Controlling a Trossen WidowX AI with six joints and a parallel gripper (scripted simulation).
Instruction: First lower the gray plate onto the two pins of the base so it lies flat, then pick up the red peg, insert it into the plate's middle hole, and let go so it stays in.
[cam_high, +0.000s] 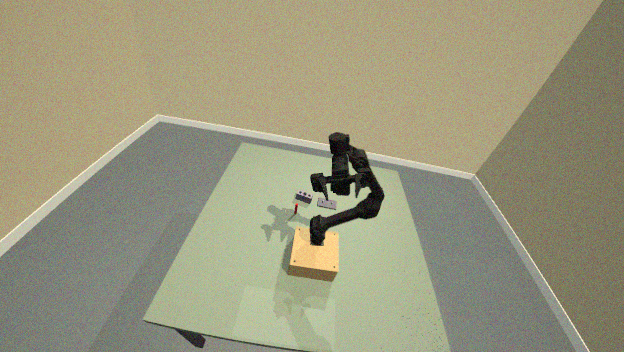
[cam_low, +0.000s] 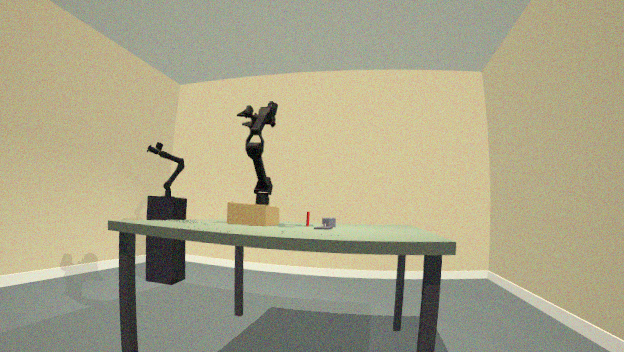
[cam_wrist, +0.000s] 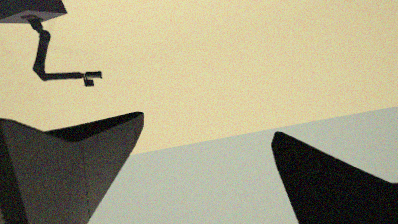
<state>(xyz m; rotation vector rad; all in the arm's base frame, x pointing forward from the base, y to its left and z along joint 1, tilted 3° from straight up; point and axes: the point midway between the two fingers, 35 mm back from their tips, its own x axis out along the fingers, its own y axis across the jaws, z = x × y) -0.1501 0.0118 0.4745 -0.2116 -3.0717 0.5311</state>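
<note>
My gripper tip is 55 cm above the gray plate, 53 cm short of it and 1 cm to the right of it. From my gripper tip the other things lie so: red peg 55 cm below, 41 cm ahead, 7 cm to the left; then gray base 58 cm below, 50 cm ahead, 14 cm to the right.
</note>
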